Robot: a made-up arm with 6 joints.
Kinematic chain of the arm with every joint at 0, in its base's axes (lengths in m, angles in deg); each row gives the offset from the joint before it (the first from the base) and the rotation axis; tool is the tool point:
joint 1: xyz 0 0 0.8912 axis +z
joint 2: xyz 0.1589 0 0 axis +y
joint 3: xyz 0 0 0.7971 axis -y
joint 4: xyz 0 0 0.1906 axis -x
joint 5: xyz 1.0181 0 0 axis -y
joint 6: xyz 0.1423 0 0 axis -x
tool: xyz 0 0 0
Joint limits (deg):
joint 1: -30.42..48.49
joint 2: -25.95..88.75
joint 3: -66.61..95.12
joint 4: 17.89..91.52
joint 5: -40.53..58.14
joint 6: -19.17..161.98
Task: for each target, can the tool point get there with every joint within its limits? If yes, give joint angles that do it. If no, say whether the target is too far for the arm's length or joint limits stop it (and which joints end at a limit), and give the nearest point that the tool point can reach.
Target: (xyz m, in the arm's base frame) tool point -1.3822 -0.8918 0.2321
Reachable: no: joint limits stop it (at a limit: joint 1, joint 2, joint 3, joint 5) | nearest point -0.0423 -0.0805 0.2817 | short by 1.567 m
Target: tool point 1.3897 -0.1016 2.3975
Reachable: yes | joints -2.27 37.34 79.71 42.02 -29.19 130.71
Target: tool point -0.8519 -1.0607 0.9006
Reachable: no: joint limits stop it (at a limit: joint 1, joint 2, joint 3, joint 5) | nearest point -0.0467 -0.0687 0.3030 | short by 1.410 m
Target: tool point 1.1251 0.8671 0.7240
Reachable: yes | joints 36.65 33.02 -23.47 32.56 18.30 122.90
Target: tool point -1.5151 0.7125 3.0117
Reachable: no: too far | nearest point -0.8936 0.4202 2.4721 | short by 0.873 m
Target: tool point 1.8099 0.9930 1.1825
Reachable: yes | joints 30.08 69.70 62.77 52.80 -24.95 129.86
